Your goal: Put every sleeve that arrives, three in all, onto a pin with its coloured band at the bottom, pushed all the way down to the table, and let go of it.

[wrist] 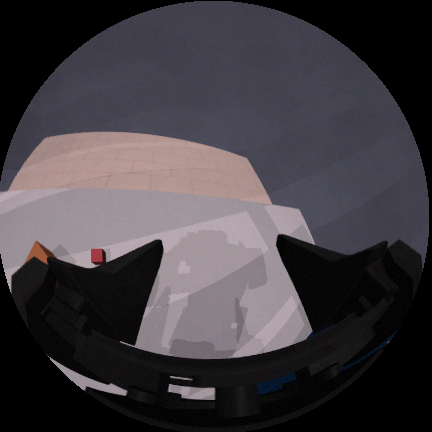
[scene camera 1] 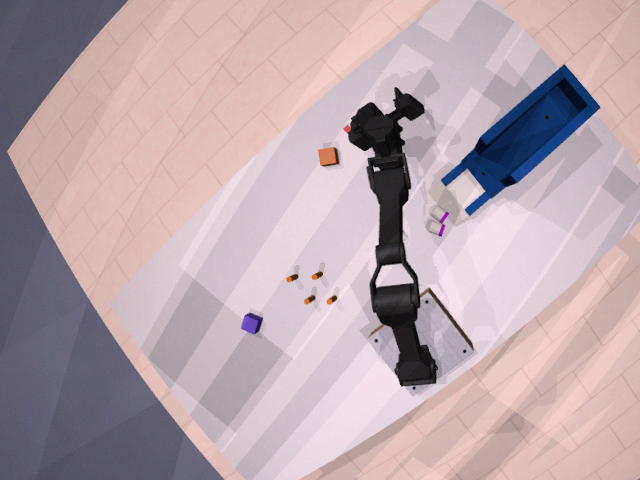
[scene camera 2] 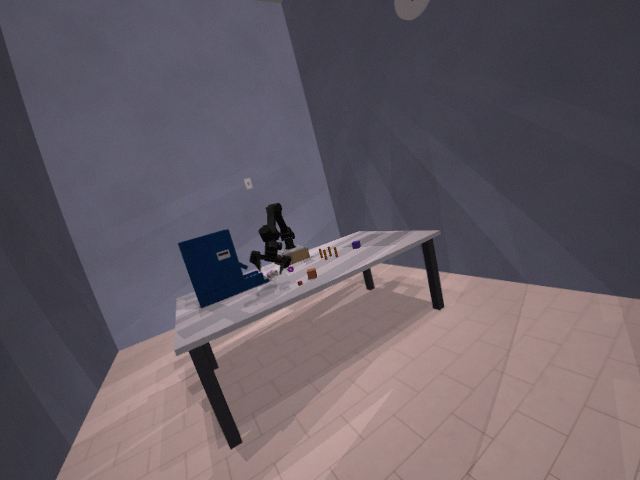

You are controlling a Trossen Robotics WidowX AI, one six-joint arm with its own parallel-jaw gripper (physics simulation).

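Note:
Two pale sleeves (scene camera 1: 439,213) (scene camera 1: 436,227) with magenta bands lie on their sides near the blue chute's mouth. In scene camera 2 a magenta ring (scene camera 2: 290,269) shows, apart from the pale sleeves (scene camera 2: 272,273); in scene camera 1 a pale edge (scene camera 1: 404,236) shows beside the arm, which hides the rest. Four orange pins (scene camera 1: 292,277) (scene camera 1: 317,275) (scene camera 1: 309,299) (scene camera 1: 331,299) stand upright and bare. My gripper (scene camera 2: 269,269) (wrist: 220,243) is open and empty, held above the table, well away from the pins and to the far side of the sleeves.
The blue chute (scene camera 1: 522,111) (scene camera 2: 211,268) stands on the right in scene camera 1, with a pale plate (scene camera 1: 465,190) at its mouth. An orange block (scene camera 1: 327,156) (scene camera 2: 311,273) and a small red block (scene camera 1: 346,128) (wrist: 97,256) lie near the gripper. A purple block (scene camera 1: 251,323) lies beyond the pins.

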